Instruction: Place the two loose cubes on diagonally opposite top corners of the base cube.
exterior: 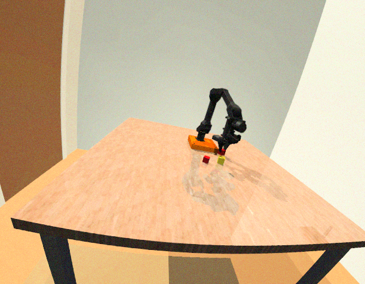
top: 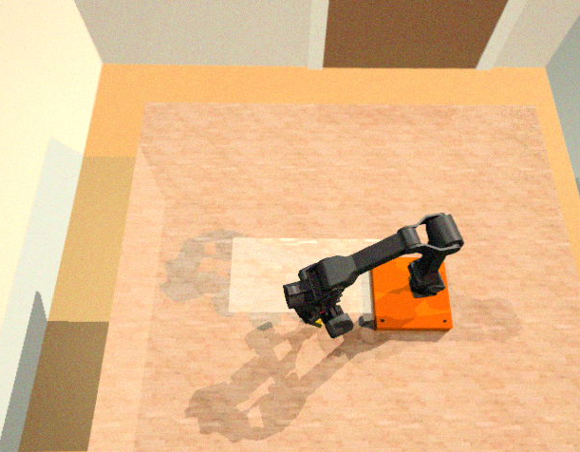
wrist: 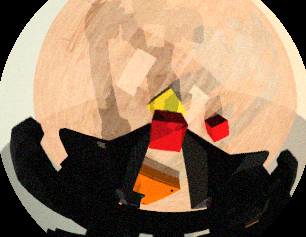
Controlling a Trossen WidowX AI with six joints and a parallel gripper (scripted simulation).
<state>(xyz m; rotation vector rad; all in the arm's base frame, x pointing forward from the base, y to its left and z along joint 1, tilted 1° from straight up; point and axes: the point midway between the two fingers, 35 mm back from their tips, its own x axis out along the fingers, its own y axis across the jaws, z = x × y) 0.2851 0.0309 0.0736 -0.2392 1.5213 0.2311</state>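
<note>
Right now the yellow base cube is 10 mm ahead of my gripper tip and 50 mm below it.
</note>
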